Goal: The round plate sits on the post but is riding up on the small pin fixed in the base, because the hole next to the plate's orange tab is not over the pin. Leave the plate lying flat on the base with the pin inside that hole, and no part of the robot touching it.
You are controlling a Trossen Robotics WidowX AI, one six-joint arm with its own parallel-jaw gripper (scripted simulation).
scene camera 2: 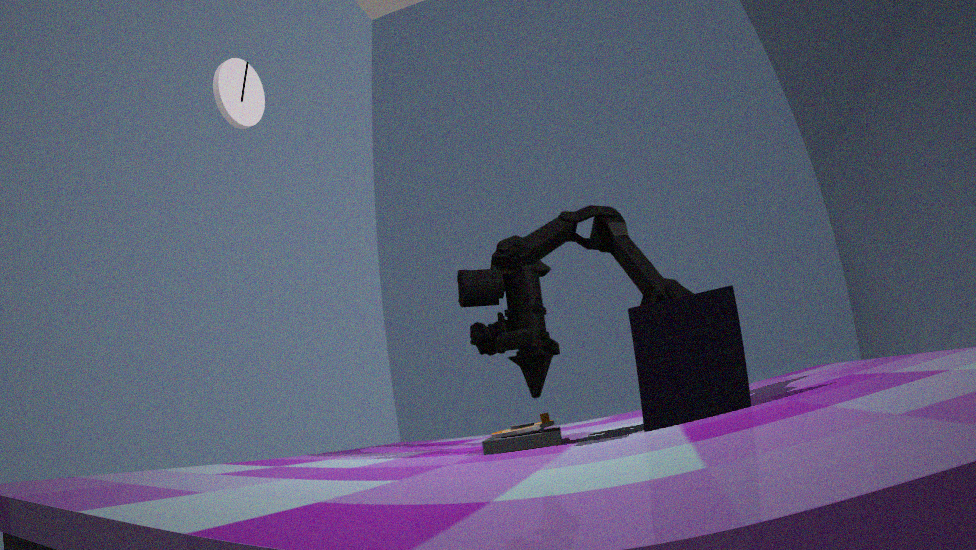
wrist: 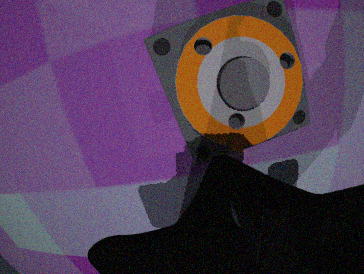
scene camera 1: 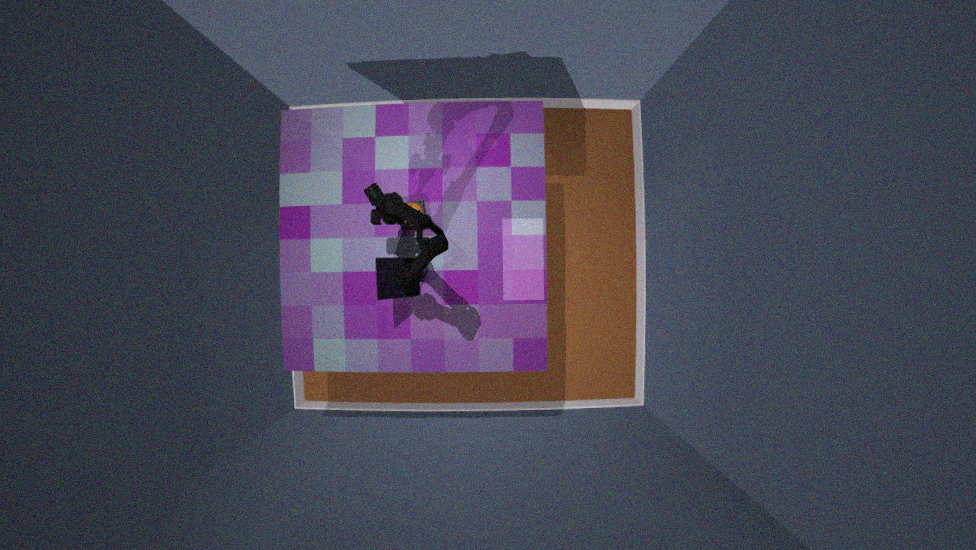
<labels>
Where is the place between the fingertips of my gripper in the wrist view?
At 219,162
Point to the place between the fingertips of my gripper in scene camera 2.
536,397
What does my gripper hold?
Nothing.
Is my gripper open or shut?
Shut.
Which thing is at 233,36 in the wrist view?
A round plate.
</labels>
